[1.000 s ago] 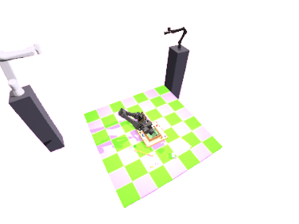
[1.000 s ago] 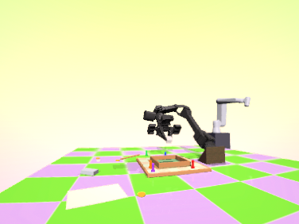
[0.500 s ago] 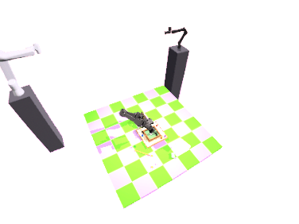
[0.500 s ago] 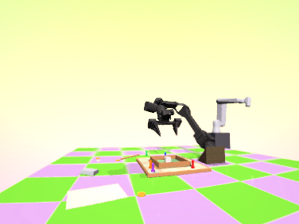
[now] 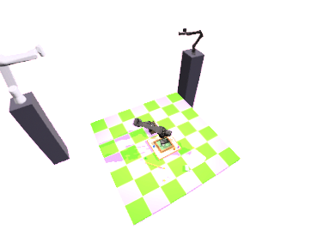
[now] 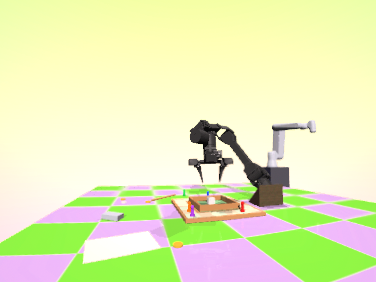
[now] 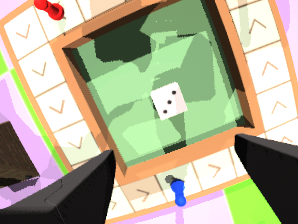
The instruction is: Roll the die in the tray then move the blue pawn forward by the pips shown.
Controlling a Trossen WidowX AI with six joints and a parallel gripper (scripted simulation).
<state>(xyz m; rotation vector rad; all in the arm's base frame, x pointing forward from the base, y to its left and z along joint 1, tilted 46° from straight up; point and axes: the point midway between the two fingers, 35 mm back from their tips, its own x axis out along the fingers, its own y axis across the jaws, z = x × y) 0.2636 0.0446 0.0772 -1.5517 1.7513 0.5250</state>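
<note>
The blue pawn lies 20 mm behind my gripper tip, 90 mm to the right of it and 70 mm below it. Round my gripper tip: orange pawn: 120 mm ahead, 100 mm to the left, 70 mm below; green tray: 10 mm ahead, 30 mm to the left, 90 mm below; white die: 10 mm ahead, 20 mm to the left, 70 mm below.
</note>
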